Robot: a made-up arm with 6 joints.
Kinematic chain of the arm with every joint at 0, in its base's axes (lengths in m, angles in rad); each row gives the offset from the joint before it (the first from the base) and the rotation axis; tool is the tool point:
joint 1: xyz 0 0 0.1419 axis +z
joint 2: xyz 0 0 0 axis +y
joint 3: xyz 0 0 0.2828 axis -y
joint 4: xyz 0 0 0 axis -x
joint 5: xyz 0.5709 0 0 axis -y
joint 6: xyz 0 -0.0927 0 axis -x
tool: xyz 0 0 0
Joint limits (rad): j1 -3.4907..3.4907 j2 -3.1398..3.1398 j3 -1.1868..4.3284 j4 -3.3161..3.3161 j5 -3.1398..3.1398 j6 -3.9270..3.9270
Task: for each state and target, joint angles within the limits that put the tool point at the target. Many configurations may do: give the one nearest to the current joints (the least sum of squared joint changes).
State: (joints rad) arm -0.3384 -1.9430 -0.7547 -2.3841 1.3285 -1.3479
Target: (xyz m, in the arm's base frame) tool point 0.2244 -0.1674 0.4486
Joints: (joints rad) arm -0.8590 -1.2040 -0.7168 -2.2829 1.3285 -1.3479
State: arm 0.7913 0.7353 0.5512 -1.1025 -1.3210 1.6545
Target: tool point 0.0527 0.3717 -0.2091
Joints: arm 1.4938 0.7859 -0.3224 -1.3095 -1.3210 1.6545
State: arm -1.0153 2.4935 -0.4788 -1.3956 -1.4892 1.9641
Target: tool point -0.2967 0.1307 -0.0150
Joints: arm -0.4951 2.0281 -0.9034 -1.2869 -1.4892 1.9641
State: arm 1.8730 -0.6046 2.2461 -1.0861 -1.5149 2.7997
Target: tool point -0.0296 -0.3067 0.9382
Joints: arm 1.3777 -0.1837 1.9970 -1.2433 -1.5149 2.7997
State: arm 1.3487 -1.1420 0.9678 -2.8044 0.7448 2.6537
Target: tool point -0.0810 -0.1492 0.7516
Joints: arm 1.5658 -1.3876 0.0381 -2.6173 0.7448 2.6537
